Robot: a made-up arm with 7 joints.
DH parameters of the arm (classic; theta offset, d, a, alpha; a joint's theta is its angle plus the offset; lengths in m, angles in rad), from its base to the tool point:
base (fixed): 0 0.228 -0.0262 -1.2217
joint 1: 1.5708 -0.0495 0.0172 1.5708
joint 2: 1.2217 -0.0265 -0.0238 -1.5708
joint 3: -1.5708 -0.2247 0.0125 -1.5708
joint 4: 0 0.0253 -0.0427 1.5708
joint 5: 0 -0.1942 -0.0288 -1.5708
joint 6: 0 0.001 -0.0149 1.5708
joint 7: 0 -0.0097 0.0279 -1.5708
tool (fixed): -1.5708 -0.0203 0 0
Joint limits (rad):
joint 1: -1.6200..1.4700
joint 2: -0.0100..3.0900
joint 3: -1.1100..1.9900
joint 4: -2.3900..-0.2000
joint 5: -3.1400..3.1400
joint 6: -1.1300..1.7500
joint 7: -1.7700..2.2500
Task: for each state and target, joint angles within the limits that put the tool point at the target. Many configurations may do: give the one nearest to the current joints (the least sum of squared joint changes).
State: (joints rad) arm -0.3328 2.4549 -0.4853 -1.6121 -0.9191 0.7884 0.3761
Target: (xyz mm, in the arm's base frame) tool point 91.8 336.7 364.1
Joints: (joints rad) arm -0.3890 2.0841 -0.6518 -0.9512 -0.8398 0.9483 0.3027
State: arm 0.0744 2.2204 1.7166 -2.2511 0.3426 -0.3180 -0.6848
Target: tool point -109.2 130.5 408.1
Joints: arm -0.0817 1.6930 1.8425 -2.0101 0.3033 -0.3089 -0.6740
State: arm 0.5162 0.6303 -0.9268 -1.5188 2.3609 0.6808 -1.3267
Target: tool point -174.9 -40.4 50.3
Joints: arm 1.0408 1.0255 -1.0415 -2.1087 2.3629 0.7630 -1.4476
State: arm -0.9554 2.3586 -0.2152 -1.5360 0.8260 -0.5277 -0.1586
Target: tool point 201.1 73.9 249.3
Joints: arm -0.8298 1.7071 -0.4954 -2.0886 0.8848 -0.5040 -0.2391
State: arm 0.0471 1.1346 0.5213 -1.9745 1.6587 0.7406 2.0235
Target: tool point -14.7 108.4 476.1
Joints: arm -0.4055 2.0161 1.0857 -1.8172 1.4960 0.6986 1.9210
